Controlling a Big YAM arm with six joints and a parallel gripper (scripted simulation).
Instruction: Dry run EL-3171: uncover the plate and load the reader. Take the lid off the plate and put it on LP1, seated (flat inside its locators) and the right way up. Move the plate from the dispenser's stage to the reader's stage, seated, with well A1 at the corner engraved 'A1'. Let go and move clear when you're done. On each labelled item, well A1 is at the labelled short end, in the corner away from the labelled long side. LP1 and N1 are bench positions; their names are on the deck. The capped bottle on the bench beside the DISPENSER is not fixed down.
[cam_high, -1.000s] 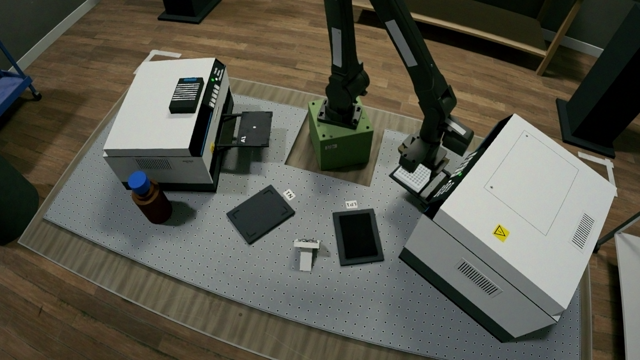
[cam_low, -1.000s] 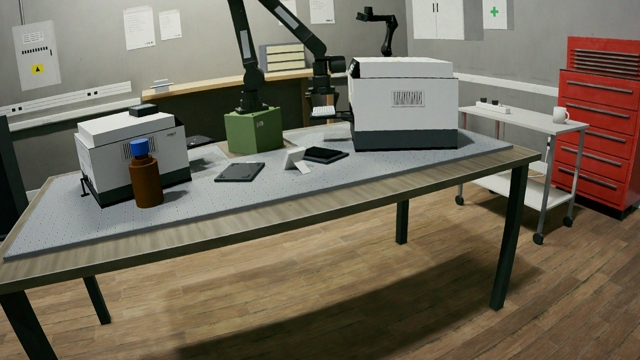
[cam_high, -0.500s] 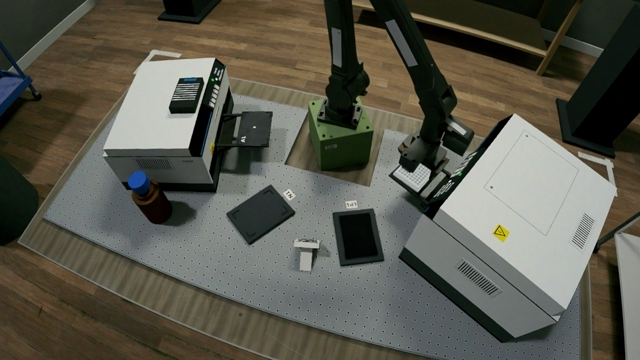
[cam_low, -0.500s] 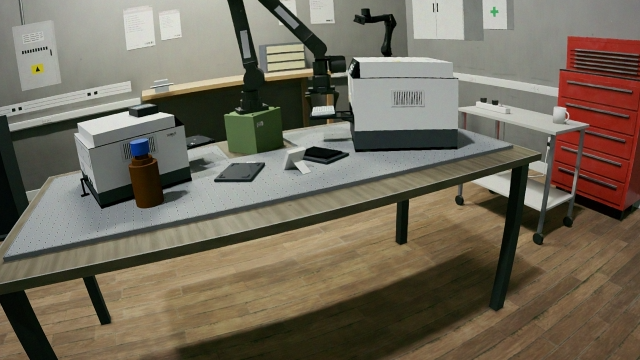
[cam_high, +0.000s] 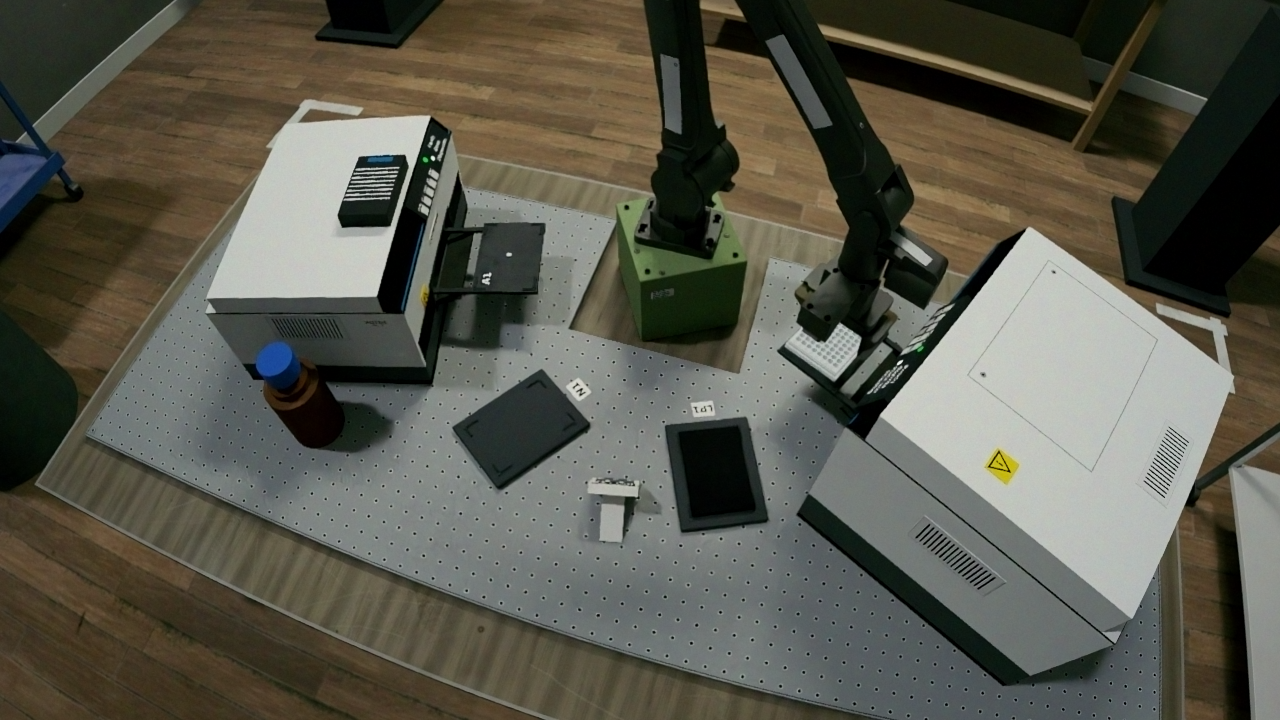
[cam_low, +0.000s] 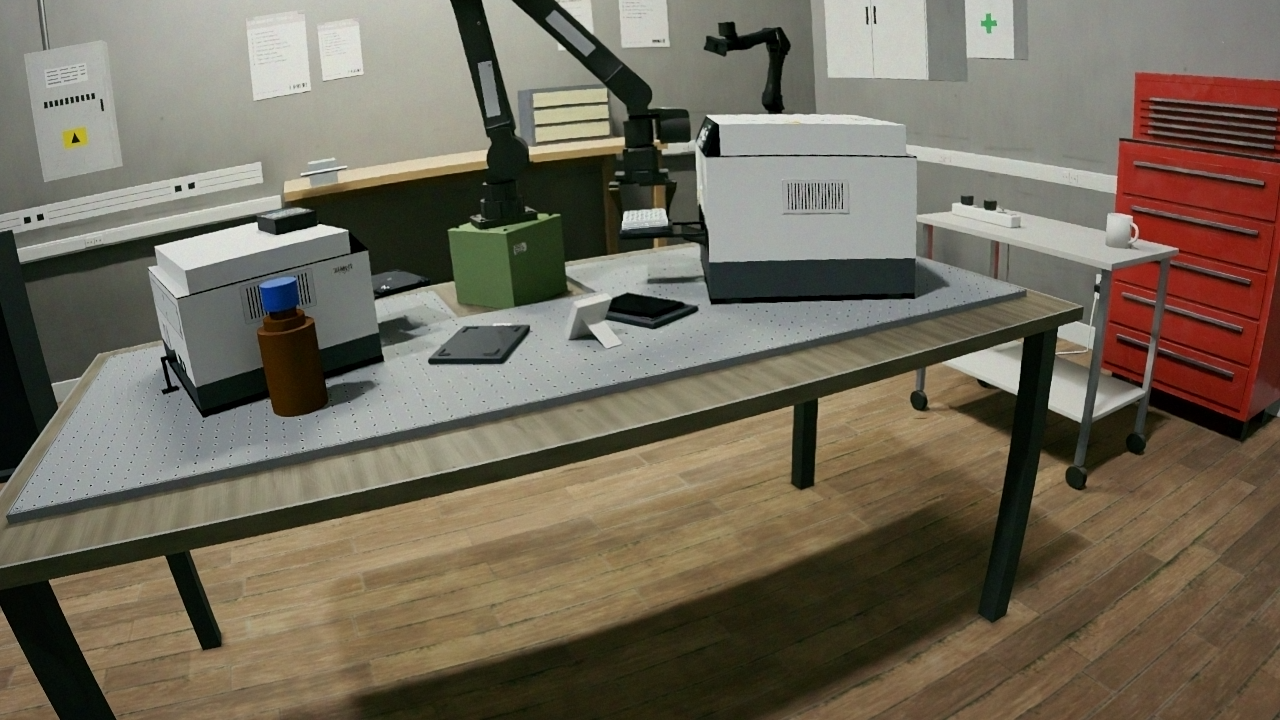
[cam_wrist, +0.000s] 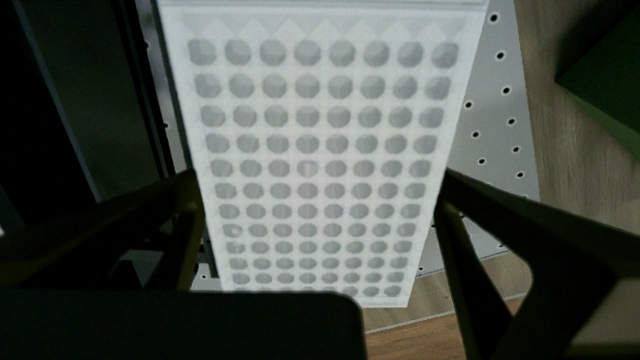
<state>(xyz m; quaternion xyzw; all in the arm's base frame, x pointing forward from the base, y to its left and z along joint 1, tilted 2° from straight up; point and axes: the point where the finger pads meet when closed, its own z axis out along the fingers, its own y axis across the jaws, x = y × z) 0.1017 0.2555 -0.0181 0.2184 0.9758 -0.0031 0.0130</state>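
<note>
My gripper is now right at the well plate. Round my hand: LP1 pad (200 mm ahead, 120 mm below, 110 mm to the right); then dark lid (200 mm ahead, 110 mm to the right, 110 mm below); then N1 nest (400 mm to the right, 210 mm ahead, 120 mm below).
</note>
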